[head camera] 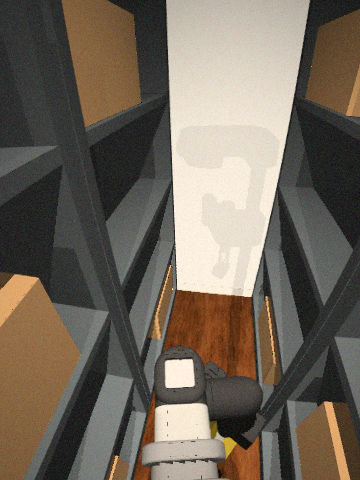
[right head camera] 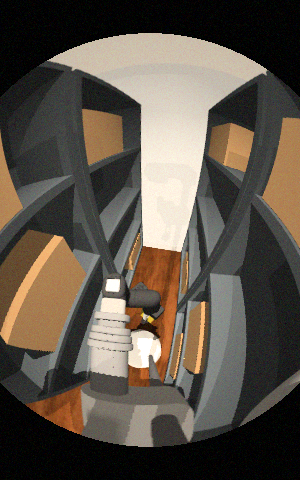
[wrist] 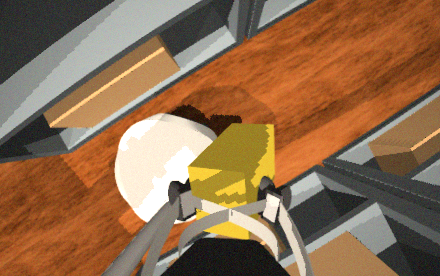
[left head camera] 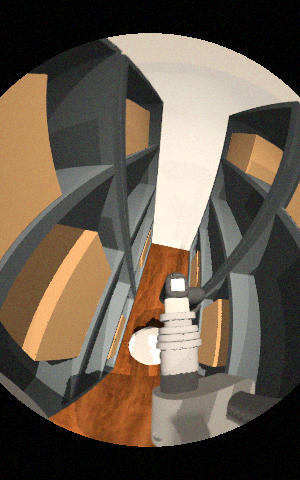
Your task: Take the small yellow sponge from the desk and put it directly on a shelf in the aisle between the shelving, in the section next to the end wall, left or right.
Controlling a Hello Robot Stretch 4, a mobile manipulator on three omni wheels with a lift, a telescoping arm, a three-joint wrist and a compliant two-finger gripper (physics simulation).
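Pixels of known places: gripper, fingertip midpoint: [right head camera: 149,316]; robot's base, origin of the base link: [right head camera: 140,347] [wrist: 176,164] [left head camera: 149,344].
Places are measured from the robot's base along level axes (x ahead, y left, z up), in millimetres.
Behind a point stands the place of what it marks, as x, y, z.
Observation:
The yellow sponge [wrist: 232,165] {244, -66, 894} [head camera: 229,446] {204, -100, 881} [right head camera: 147,317] {206, -78, 881} is between the two fingertips of my gripper [wrist: 230,189] {221, -88, 836}, which is shut on it. In the wrist view it is held above the wooden floor and the robot's white round base. In the head view the wrist and arm hide much of the sponge and the fingers. The left shelving [head camera: 95,225] {586, 185, 1212} [left head camera: 120,175] {586, 185, 1357} and right shelving [head camera: 312,330] [right head camera: 240,210] stand on both sides of my arm. In the end sections next to the end wall, the left middle shelf [head camera: 137,212] {1072, 159, 963} and right middle shelf [head camera: 315,215] {987, -653, 963} show bare surfaces.
The white end wall [head camera: 225,65] {1435, -282, 1542} [left head camera: 182,185] {1432, -298, 990} closes the aisle. Cardboard boxes stand on several shelves, such as one at left [head camera: 37,350] {316, 255, 1124} and one at lower right [head camera: 320,440] {218, -388, 701}. Dark uprights [head camera: 92,210] {585, 182, 1254} separate the sections. The aisle is narrow, with wooden floor [head camera: 212,320] {1155, -262, -28} between the shelving.

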